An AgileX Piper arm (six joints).
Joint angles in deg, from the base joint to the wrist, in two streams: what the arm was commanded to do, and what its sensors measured. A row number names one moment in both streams.
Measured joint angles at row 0:
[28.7, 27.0, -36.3, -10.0, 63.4, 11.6]
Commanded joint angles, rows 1 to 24:
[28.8, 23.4, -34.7, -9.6, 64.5, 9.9]
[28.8, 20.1, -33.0, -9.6, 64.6, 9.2]
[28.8, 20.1, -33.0, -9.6, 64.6, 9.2]
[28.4, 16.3, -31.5, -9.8, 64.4, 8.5]
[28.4, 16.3, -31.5, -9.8, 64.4, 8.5]
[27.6, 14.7, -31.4, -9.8, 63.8, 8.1]
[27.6, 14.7, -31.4, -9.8, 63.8, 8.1]
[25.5, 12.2, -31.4, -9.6, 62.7, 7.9]
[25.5, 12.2, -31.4, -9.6, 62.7, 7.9]
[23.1, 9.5, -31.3, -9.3, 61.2, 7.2]
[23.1, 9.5, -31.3, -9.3, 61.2, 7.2]
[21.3, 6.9, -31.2, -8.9, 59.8, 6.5]
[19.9, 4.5, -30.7, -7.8, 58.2, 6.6]
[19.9, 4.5, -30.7, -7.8, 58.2, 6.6]
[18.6, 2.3, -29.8, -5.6, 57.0, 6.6]
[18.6, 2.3, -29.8, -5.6, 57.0, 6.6]
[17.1, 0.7, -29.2, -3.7, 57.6, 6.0]
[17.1, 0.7, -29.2, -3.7, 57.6, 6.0]
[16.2, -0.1, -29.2, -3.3, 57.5, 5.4]
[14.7, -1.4, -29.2, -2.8, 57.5, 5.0]
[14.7, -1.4, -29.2, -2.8, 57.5, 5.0]
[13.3, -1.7, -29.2, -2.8, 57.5, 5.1]
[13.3, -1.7, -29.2, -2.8, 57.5, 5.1]
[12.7, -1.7, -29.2, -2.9, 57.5, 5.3]
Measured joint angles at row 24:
[14.0, -0.3, -29.2, -3.1, 58.3, 5.8]
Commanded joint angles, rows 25 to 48:
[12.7, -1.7, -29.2, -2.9, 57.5, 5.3]
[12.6, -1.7, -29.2, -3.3, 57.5, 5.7]
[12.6, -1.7, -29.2, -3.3, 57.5, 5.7]
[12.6, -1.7, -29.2, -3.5, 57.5, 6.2]
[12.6, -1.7, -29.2, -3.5, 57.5, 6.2]
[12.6, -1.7, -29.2, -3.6, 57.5, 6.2]
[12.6, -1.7, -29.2, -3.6, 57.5, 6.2]
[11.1, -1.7, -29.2, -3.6, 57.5, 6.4]
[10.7, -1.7, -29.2, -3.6, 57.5, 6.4]
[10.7, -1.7, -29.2, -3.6, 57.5, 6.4]
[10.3, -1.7, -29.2, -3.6, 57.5, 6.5]
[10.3, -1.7, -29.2, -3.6, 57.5, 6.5]
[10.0, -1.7, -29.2, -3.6, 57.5, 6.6]
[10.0, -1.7, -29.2, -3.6, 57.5, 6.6]
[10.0, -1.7, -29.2, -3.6, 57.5, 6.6]
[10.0, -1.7, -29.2, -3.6, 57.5, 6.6]
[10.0, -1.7, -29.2, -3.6, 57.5, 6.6]
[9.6, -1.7, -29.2, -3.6, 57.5, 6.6]
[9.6, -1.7, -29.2, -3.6, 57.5, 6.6]
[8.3, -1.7, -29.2, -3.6, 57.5, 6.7]
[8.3, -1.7, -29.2, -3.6, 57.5, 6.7]
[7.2, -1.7, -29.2, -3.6, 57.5, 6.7]
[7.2, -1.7, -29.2, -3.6, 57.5, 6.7]
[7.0, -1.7, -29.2, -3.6, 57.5, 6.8]
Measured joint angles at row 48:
[7.7, -0.3, -29.2, -3.3, 58.3, 6.3]
